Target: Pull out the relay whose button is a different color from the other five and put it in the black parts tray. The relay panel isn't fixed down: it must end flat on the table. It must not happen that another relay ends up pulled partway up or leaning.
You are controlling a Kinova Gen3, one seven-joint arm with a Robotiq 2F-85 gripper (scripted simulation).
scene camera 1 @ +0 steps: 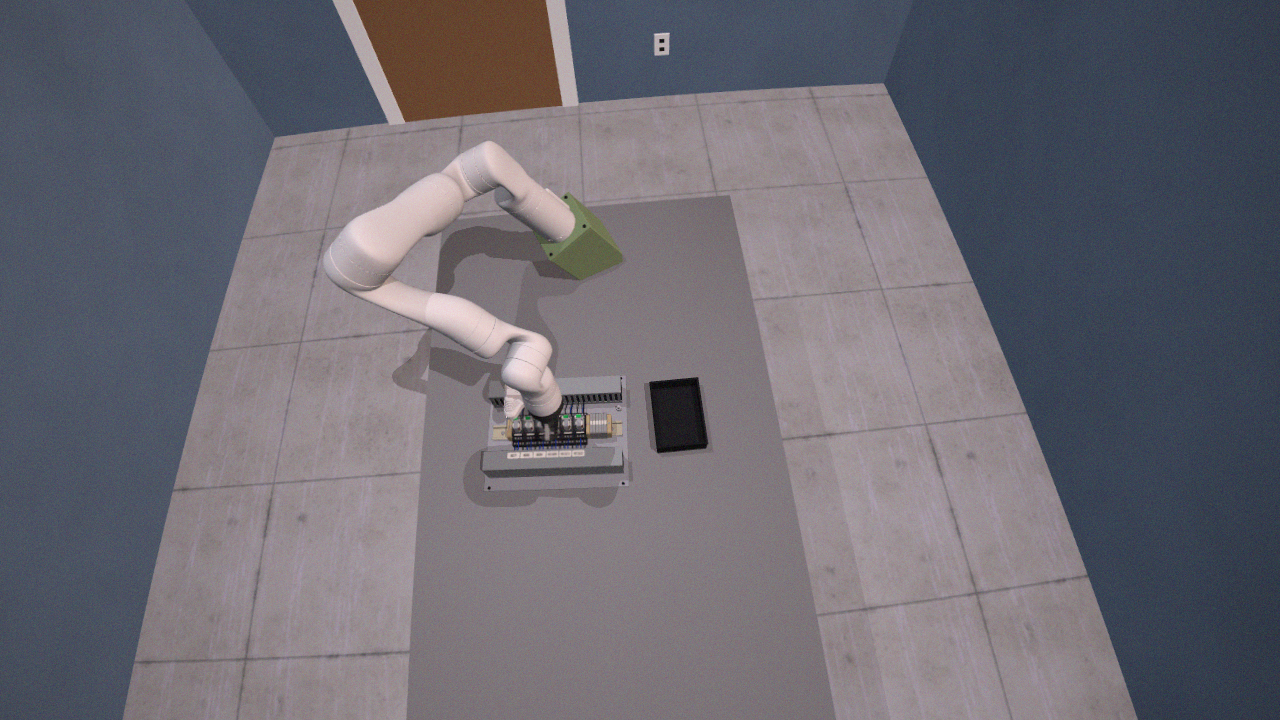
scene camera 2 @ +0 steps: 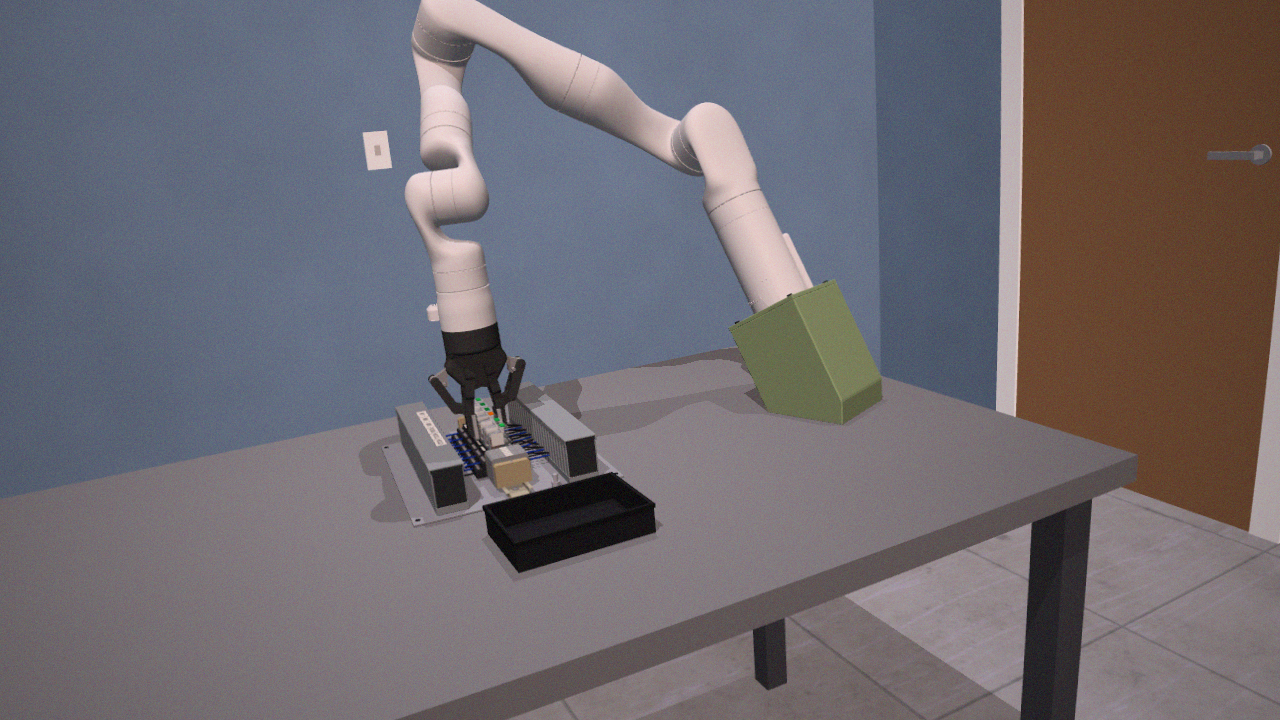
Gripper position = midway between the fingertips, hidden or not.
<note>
In view: the gripper [scene camera 2: 488, 435], a black parts tray [scene camera 2: 614, 512] and a relay panel [scene camera 2: 438, 494].
The black parts tray also shows in scene camera 1 [scene camera 1: 679, 424].
</note>
